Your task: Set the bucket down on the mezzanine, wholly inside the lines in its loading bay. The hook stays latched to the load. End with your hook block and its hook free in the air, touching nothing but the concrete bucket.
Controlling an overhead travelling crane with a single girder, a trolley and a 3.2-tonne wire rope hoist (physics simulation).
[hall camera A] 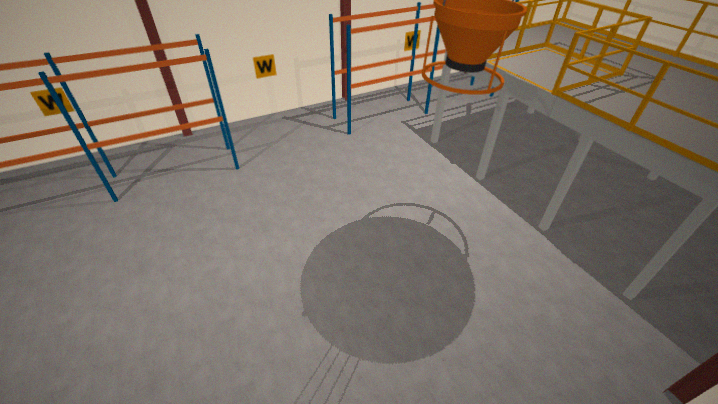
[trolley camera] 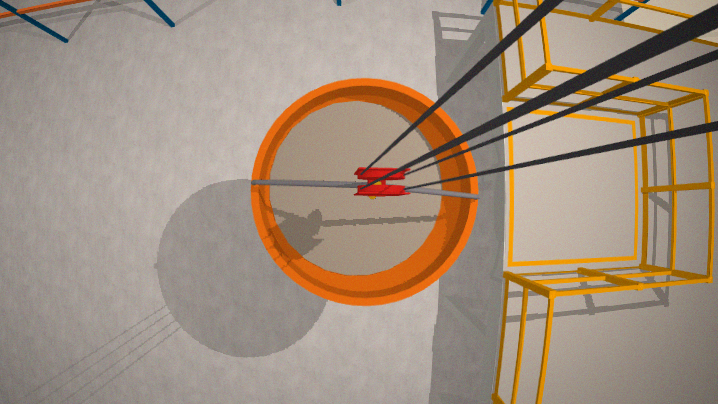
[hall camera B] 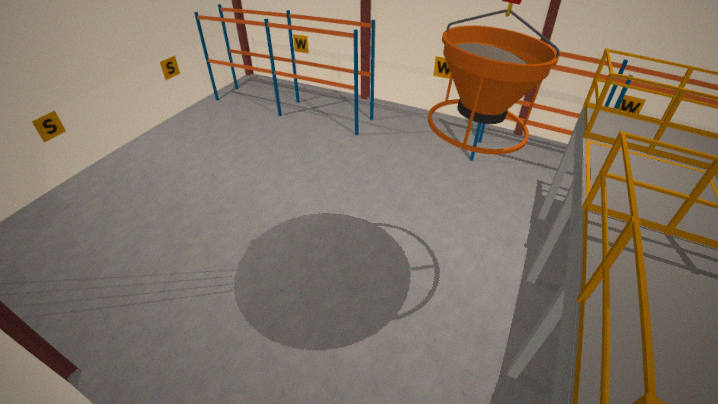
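The orange concrete bucket [hall camera A: 476, 35] [hall camera B: 497, 75] [trolley camera: 364, 299] hangs in the air over the hall floor, left of the mezzanine edge in the trolley camera view. It is filled with grey concrete and looks nearly upright. My hook [hall camera B: 508, 11] is latched to the bucket's grey bail, under the red hook block [hall camera B: 511, 1] [trolley camera: 381, 181]. The hook is out of frame in hall camera A. The mezzanine [hall camera A: 622, 140] [hall camera B: 692, 321] [trolley camera: 602, 361] stands on grey posts. Its loading bay, marked by yellow lines [trolley camera: 572, 261], lies right of the bucket in the trolley camera view.
Yellow railings [hall camera A: 647, 95] [hall camera B: 630, 200] [trolley camera: 677, 188] flank the bay on three sides, with its left side unrailed in the trolley camera view. Blue and orange racks [hall camera A: 348, 80] [hall camera B: 356, 82] stand by the wall. The bucket's round shadow [hall camera A: 386, 291] [hall camera B: 321, 281] [trolley camera: 241, 311] falls on the floor.
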